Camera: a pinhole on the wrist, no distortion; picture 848 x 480 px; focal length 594.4 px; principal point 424.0 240.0 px. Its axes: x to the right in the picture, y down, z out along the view. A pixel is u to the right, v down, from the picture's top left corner.
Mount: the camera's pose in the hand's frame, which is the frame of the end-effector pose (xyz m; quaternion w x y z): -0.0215 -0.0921 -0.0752 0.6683 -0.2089 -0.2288 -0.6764
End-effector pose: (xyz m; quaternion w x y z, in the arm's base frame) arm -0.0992 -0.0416 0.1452 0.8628 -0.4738 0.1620 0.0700
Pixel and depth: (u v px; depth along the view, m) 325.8 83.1 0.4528
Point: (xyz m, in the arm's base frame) -0.2526 0.2948 0.1313
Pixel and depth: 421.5 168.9 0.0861
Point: -0.1209 -0.0679 0.1865
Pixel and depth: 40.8 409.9 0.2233
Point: -0.0996 0.0602 0.0189
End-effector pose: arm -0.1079 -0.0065 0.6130 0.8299 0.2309 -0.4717 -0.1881
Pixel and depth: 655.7 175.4 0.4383
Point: -0.4741 -0.0176 0.7406
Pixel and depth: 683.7 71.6 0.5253
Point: -0.6128 0.0201 0.7159
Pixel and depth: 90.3 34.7 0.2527
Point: -0.1832 0.1850 0.6506
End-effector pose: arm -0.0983 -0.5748 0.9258 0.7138 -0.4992 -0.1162 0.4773
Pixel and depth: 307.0 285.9 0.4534
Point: -0.3894 -0.4154 0.8348
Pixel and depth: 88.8 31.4 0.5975
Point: -0.6531 -0.6182 0.6577
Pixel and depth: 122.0 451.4 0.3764
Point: -0.2806 -0.4037 0.7159
